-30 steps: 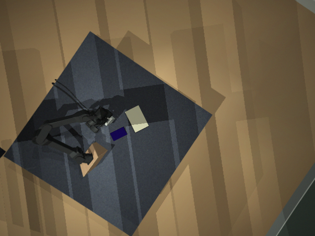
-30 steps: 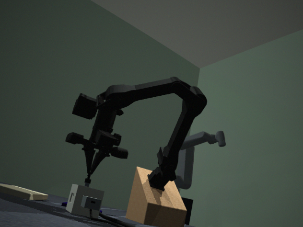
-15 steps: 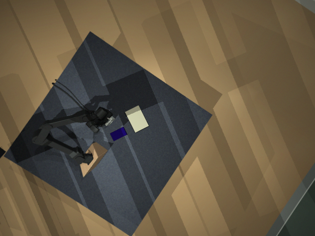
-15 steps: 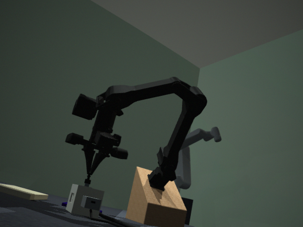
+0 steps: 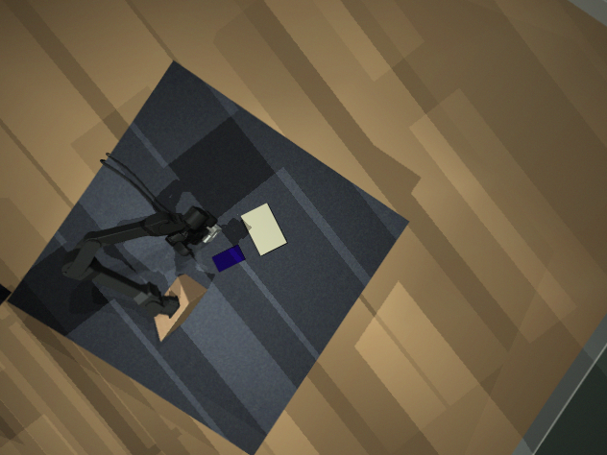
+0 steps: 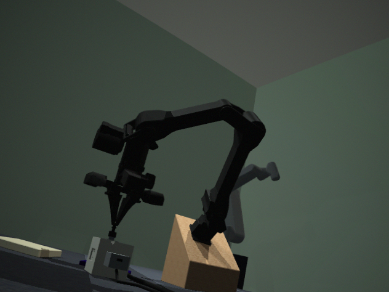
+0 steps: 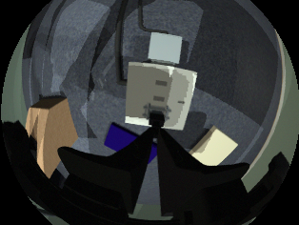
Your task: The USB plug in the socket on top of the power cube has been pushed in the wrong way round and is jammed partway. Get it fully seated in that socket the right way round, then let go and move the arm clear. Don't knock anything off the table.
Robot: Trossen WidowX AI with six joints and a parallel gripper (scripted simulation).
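My gripper tip is now 2 cm above the USB plug. Round my gripper tip: cream slab: 16 cm ahead, 17 cm to the right, 10 cm below; then dark blue flat piece: 5 cm behind, 13 cm to the right, 11 cm below.
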